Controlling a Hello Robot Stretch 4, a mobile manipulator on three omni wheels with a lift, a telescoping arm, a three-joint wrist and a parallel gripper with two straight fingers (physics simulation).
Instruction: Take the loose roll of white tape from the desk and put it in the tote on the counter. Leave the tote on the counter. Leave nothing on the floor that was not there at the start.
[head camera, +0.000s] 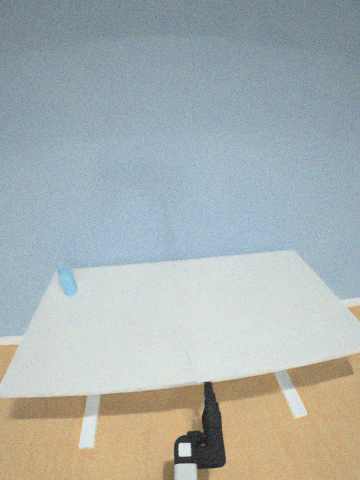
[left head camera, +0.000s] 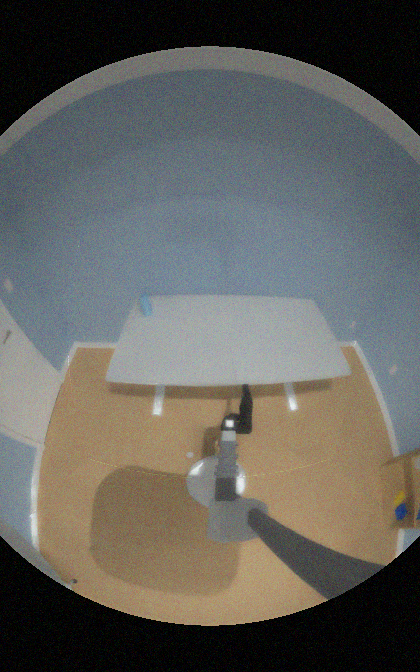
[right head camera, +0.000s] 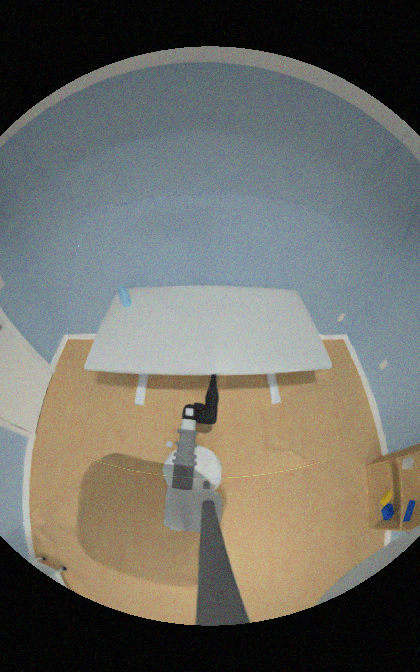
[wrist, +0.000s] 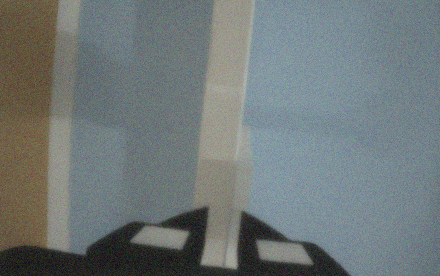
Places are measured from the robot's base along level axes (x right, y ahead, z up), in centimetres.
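Where they show: gripper, fingertip midpoint: (head camera: 207, 383) (wrist: 222, 228).
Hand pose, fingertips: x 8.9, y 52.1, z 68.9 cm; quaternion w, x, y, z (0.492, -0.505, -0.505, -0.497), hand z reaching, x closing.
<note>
After its pixels a point has its place.
The white desk (head camera: 240, 309) {z 69.3, x 28.5, y 86.2 cm} (left head camera: 225, 335) (right head camera: 210, 330) stands against the blue wall. I see no white tape roll on its top in any view. My gripper (head camera: 208, 386) {z 68.9, x 8.9, y 52.1 cm} (left head camera: 245, 391) (right head camera: 213, 381) (wrist: 218, 246) {z 68.9, x 8.9, y 52.1 cm} is at the middle of the desk's front edge, level with the board. Its fingers stand a narrow gap apart with nothing held. In the wrist view the desk's edge (wrist: 228, 88) {z 68.2, x 0.3, y 52.3 cm} shows edge-on in line with that gap. No tote is clearly in view.
A light blue oblong thing (head camera: 67, 279) {z 80.6, x -55.6, y 98.8 cm} (left head camera: 145, 304) (right head camera: 124, 296) lies at the desk's back left corner. A brown open box (left head camera: 407, 492) (right head camera: 395, 495) with blue and yellow things is at far right. A small pale spot (left head camera: 189, 455) (right head camera: 169, 444) is on the floor left of my base.
</note>
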